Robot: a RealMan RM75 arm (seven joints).
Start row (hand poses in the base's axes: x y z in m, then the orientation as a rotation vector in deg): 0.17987, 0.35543, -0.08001, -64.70, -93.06, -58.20
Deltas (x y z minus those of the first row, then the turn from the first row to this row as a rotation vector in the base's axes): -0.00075, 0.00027, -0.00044, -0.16, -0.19, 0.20; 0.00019, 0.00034, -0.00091, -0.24, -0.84, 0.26; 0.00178, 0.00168, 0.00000, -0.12, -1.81, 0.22; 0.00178, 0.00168, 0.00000, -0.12, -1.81, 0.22; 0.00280, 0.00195, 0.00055, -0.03, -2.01, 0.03; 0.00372, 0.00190, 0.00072, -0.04, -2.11, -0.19; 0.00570, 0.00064, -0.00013, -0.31, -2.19, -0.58; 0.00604, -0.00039, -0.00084, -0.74, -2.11, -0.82; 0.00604, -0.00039, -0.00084, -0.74, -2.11, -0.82; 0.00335, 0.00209, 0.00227, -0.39, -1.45, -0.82; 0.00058, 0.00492, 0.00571, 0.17, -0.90, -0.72; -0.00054, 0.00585, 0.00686, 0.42, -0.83, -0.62; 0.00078, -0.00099, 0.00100, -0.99, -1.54, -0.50; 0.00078, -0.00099, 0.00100, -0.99, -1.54, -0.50; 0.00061, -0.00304, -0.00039, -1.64, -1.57, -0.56; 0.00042, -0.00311, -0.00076, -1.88, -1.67, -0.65; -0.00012, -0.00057, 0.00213, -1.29, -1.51, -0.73; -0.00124, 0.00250, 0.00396, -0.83, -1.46, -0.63; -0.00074, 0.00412, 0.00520, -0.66, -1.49, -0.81; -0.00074, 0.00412, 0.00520, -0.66, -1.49, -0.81; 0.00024, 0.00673, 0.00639, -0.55, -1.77, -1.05; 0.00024, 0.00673, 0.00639, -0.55, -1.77, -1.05
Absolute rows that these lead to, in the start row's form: 0.17912, 0.35570, -0.08045, -64.56, -93.40, -58.09; 0.18006, 0.35577, -0.08092, -64.33, -93.99, -58.46; 0.18165, 0.35711, -0.08001, -63.95, -94.66, -59.27; 0.18165, 0.35711, -0.08001, -63.95, -94.66, -59.27; 0.18267, 0.35738, -0.07946, -64.00, -94.68, -59.60; 0.18359, 0.35733, -0.07929, -64.17, -94.67, -59.80; 0.18557, 0.35607, -0.08014, -64.68, -94.76, -59.92; 0.18591, 0.35504, -0.08085, -65.22, -94.89, -59.72; 0.18591, 0.35504, -0.08085, -65.22, -94.89, -59.72; 0.18322, 0.35752, -0.07774, -65.21, -94.13, -59.49; 0.18045, 0.36035, -0.07430, -64.94, -93.36, -59.43; 0.17933, 0.36128, -0.07315, -64.70, -93.17, -59.49; 0.18065, 0.35444, -0.07901, -65.29, -94.74, -58.92; 0.18065, 0.35444, -0.07901, -65.29, -94.74, -58.92; 0.18048, 0.35239, -0.08040, -65.77, -95.18, -58.52; 0.18029, 0.35232, -0.08077, -65.98, -95.38, -58.47; 0.17975, 0.35486, -0.07788, -65.71, -94.82, -58.83; 0.17863, 0.35793, -0.07605, -65.33, -94.51, -59.06; 0.17913, 0.35955, -0.07481, -65.37, -94.35, -59.32; 0.17913, 0.35955, -0.07481, -65.37, -94.35, -59.32; 0.18011, 0.36216, -0.07362, -65.42, -94.39, -59.76; 0.18011, 0.36216, -0.07362, -65.42, -94.39, -59.76
